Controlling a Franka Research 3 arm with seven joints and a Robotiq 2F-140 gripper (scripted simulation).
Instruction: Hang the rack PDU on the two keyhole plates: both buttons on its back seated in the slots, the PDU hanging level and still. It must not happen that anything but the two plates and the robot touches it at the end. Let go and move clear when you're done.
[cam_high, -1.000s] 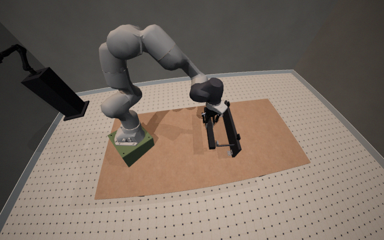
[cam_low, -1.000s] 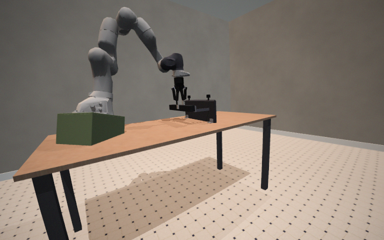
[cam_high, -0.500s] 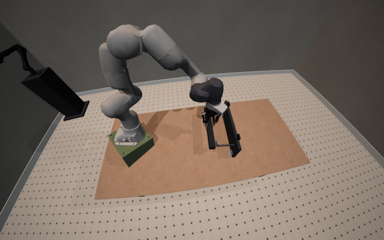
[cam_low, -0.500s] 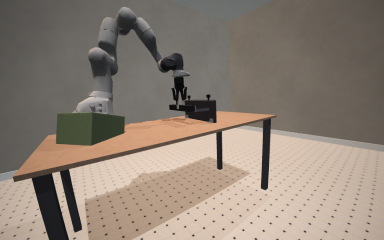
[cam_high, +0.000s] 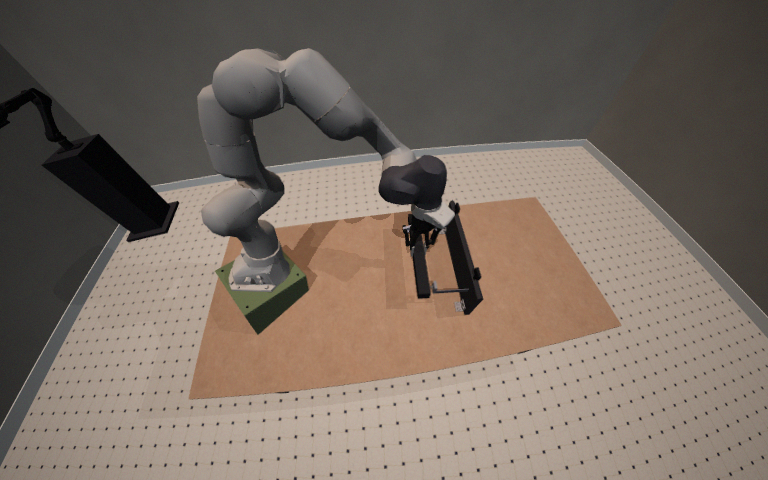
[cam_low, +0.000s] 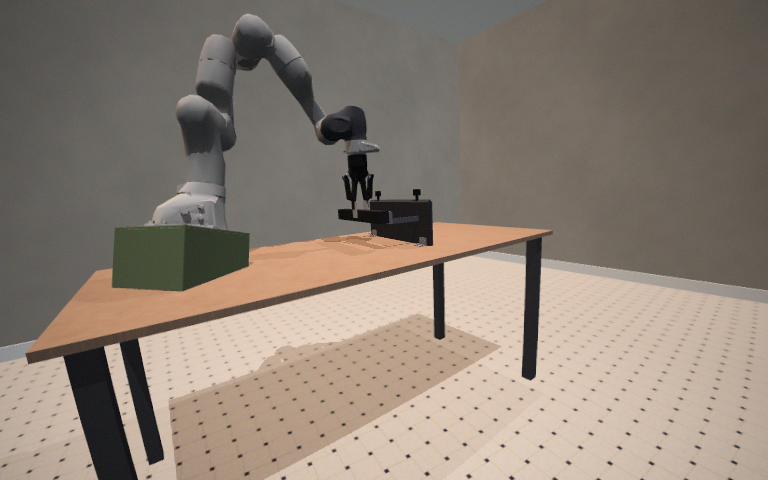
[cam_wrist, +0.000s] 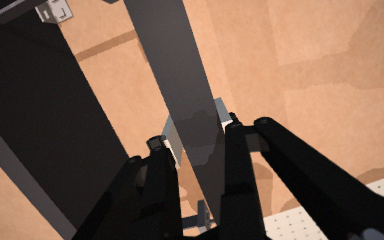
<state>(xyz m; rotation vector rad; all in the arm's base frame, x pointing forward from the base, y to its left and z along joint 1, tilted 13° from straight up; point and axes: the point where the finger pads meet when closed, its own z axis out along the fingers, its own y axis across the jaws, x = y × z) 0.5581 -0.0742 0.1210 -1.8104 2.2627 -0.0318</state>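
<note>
My gripper is now 2 cm short of the rack PDU and 2 cm above it. Also, from my hand: black upright panel: 17 cm ahead, 3 cm to the right, 6 cm below.
</note>
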